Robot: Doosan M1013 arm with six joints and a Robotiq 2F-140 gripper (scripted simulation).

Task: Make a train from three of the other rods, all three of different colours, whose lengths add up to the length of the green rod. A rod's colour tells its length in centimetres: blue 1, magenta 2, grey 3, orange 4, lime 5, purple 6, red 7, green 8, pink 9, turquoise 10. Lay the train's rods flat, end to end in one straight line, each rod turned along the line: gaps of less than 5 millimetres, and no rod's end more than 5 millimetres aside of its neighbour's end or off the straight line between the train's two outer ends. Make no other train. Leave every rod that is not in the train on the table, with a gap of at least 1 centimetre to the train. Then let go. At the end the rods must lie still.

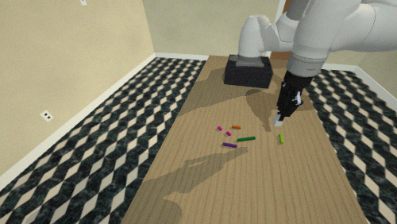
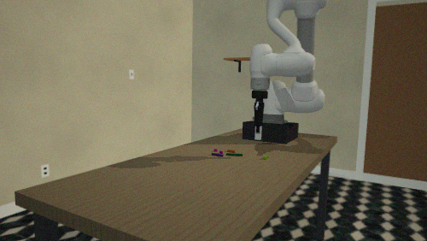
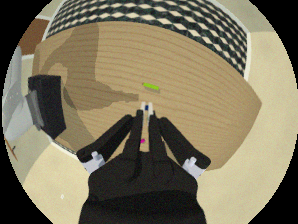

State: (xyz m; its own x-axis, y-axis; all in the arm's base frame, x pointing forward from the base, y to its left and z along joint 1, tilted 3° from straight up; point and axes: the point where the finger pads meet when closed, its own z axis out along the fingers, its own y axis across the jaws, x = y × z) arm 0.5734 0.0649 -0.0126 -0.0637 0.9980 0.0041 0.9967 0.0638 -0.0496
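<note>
Right now my hand is 120 mm above the lime rod, 40 mm to the right of it and 10 mm short of it. Round my hand: tiny blue piece 30 mm below; orange rod 150 mm to the right, 120 mm below, 40 mm behind; green rod 120 mm below, 110 mm to the right, 30 mm ahead.
</note>
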